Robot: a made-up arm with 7 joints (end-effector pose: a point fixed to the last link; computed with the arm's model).
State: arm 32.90 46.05 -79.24 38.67 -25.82 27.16 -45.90
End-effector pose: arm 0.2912 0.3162 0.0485 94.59 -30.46 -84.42
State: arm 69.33 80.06 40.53 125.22 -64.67 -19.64 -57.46
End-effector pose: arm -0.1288 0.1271 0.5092 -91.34 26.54 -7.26
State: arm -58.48 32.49 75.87 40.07 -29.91 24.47 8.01
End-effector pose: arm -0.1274 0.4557 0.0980 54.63 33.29 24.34
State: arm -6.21 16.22 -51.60 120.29 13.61 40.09 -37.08
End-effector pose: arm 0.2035 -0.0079 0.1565 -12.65 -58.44 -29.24
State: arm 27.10 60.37 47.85 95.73 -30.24 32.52 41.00
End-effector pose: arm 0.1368 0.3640 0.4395 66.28 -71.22 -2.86
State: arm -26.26 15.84 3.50 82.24 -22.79 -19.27 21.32
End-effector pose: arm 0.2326 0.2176 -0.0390 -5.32 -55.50 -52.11
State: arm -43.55 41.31 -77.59 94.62 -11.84 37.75 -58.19
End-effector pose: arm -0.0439 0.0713 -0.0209 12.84 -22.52 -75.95
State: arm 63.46 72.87 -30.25 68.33 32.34 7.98 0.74
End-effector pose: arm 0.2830 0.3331 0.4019 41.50 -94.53 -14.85
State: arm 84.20 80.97 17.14 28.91 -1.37 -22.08 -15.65
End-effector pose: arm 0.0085 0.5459 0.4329 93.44 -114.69 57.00
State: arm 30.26 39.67 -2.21 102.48 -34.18 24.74 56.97
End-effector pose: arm 0.2869 0.2269 0.3296 29.99 -54.13 -64.91
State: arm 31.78 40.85 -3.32 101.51 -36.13 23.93 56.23
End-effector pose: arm 0.2877 0.2296 0.3350 33.88 -53.13 -65.19
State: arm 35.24 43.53 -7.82 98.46 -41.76 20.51 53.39
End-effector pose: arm 0.2944 0.2340 0.3425 44.11 -49.34 -67.93
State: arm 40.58 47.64 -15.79 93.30 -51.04 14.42 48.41
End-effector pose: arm 0.3055 0.2409 0.3519 60.07 -41.45 -73.68
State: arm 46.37 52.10 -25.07 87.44 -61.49 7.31 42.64
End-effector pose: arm 0.3161 0.2500 0.3597 76.20 -30.03 -81.53
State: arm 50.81 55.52 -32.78 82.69 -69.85 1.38 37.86
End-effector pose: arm 0.3237 0.2587 0.3621 86.76 -18.78 -89.19
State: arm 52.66 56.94 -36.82 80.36 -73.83 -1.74 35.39
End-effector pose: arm 0.3284 0.2625 0.3593 90.45 -12.77 -94.07
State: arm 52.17 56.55 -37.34 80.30 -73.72 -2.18 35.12
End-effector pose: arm 0.3314 0.2599 0.3540 89.63 -12.93 -95.63
